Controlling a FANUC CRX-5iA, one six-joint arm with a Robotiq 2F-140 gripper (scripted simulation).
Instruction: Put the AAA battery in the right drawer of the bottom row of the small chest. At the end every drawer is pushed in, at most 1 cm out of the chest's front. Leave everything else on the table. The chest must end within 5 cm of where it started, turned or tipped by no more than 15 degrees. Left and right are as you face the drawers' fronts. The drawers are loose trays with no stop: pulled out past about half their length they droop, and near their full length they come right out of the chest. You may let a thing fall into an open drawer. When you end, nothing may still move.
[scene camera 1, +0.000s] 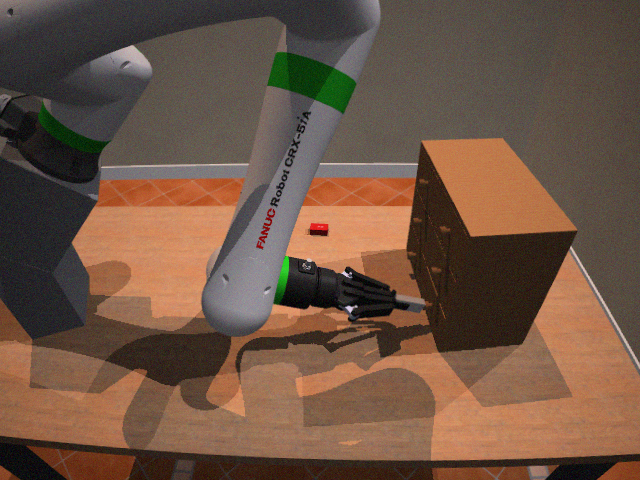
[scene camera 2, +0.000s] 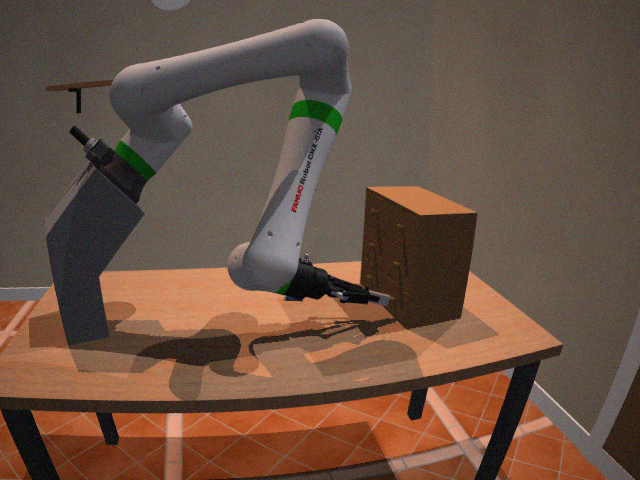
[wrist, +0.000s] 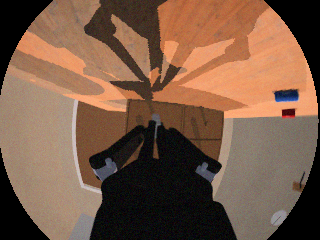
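Labels:
Scene camera 1 shows my gripper, and so does scene camera 2. On my gripper, (scene camera 1: 385, 309) and (scene camera 2: 365, 295) are the same spot. My gripper's there in the wrist view (155, 119) too.

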